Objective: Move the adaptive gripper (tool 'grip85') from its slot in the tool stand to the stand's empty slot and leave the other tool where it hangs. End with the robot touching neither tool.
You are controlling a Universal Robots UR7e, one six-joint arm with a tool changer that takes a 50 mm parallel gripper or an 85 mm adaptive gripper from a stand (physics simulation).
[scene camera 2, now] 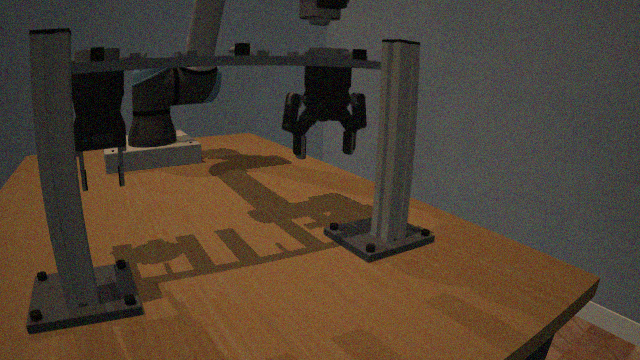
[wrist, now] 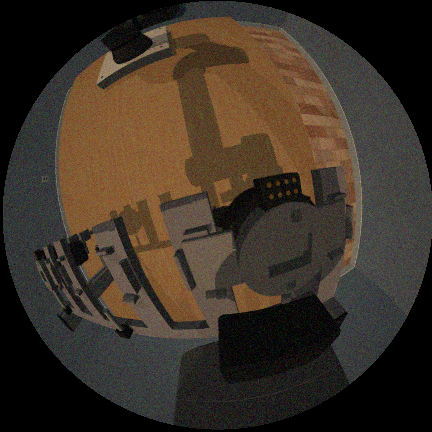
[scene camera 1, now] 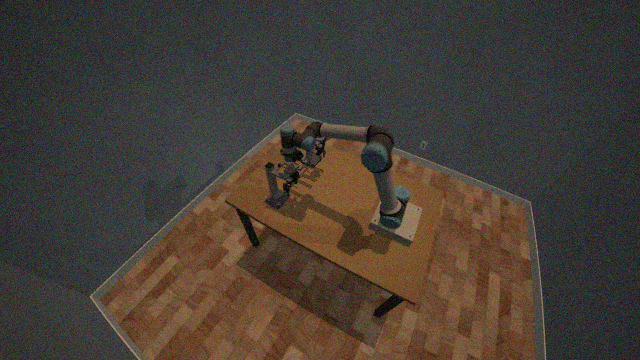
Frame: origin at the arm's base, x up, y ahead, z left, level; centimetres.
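Seen in the pictures: hand, tool point: (scene camera 2: 319,18); arm's base, link origin: (scene camera 2: 152,142) (wrist: 132,50).
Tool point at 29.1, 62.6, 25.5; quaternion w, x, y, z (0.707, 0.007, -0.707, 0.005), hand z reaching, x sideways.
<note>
Offsets run from my tool point to a thing's top centre, as dx, dy, dz. "spot": to the spot under its first point. Level surfaces: height alone.
The adaptive gripper (scene camera 1: 292,179) (scene camera 2: 327,90) (wrist: 280,250) hangs in the right-hand slot of the tool stand (scene camera 2: 397,140) in scene camera 2, fingers down, apart and empty. The other tool, a parallel gripper (scene camera 2: 99,110), hangs in the left-hand slot. The empty slot lies between them; one of its side plates {-5.9, -2.1, -1.6} (wrist: 205,272) shows in the wrist view. The arm's bare coupling (scene camera 2: 320,14) is above the adaptive gripper with a visible gap. No gripper is on the arm. A black wrist part (wrist: 280,335) covers the lower part of the wrist view.
The stand's crossbar {spot: -7.2, +8.8, -10.1} (scene camera 2: 270,61) runs between two posts, the left post {spot: -16.9, +15.9, -35.7} (scene camera 2: 57,165) and the right one, bolted to the wooden table {dx -34.7} (scene camera 1: 325,225) (scene camera 2: 280,310). The robot's white base plate (scene camera 1: 412,220) (scene camera 2: 152,157) is at the other end of the table.
</note>
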